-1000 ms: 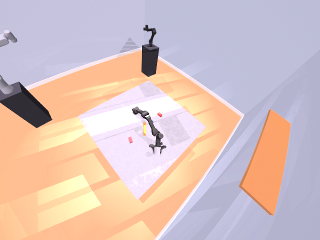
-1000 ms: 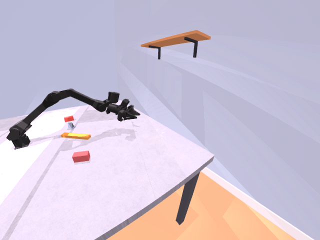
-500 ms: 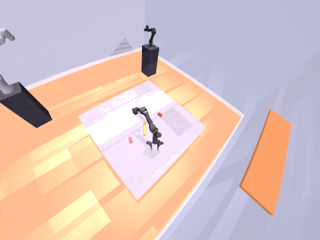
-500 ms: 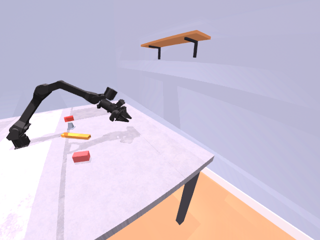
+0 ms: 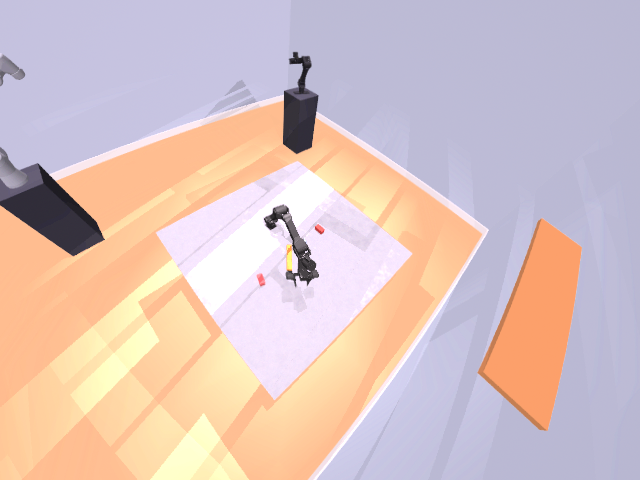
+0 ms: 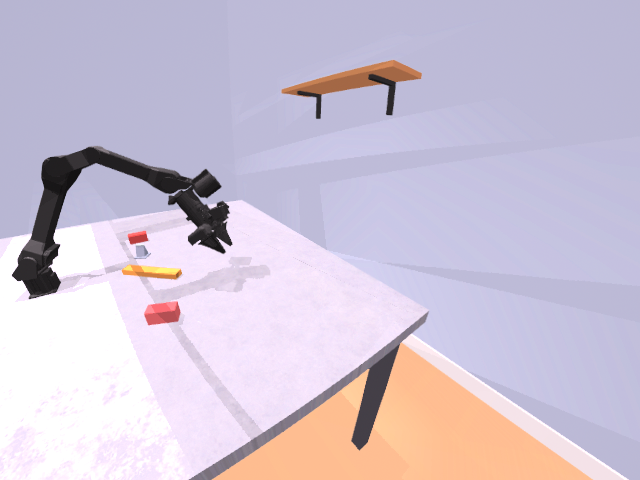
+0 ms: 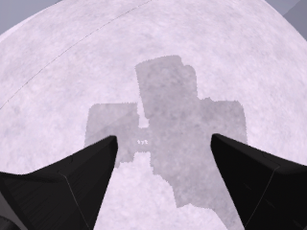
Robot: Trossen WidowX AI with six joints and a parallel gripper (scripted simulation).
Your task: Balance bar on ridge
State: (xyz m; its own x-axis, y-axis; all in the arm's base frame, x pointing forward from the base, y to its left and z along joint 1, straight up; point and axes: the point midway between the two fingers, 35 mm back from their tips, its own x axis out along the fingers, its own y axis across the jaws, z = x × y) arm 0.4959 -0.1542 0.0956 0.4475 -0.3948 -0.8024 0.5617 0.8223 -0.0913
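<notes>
Right now the orange bar is 220 mm behind my gripper tip, 100 mm to the left of it and 60 mm below it.
</notes>
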